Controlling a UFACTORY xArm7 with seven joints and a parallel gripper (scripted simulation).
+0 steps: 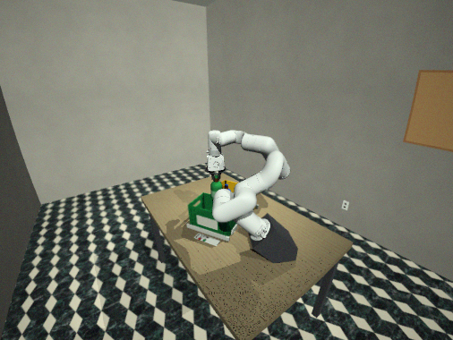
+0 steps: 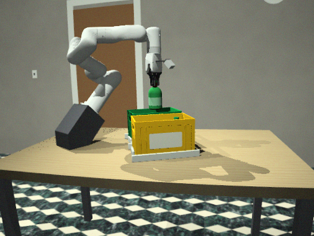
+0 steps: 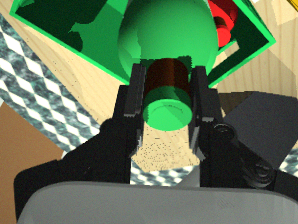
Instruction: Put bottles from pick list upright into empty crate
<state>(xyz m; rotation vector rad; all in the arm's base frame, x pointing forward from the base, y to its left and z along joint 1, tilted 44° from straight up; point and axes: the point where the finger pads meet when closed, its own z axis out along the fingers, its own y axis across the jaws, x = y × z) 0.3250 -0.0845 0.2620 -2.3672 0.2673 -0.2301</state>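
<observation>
Now: hand 70 mm above the green-capped bottle. Also, from my hand: red bottle: 60 mm behind, 60 mm to the right, 250 mm below; green crate: 30 mm behind, 30 mm to the left, 250 mm below; yellow crate: 110 mm ahead, 160 mm to the right, 250 mm below.
</observation>
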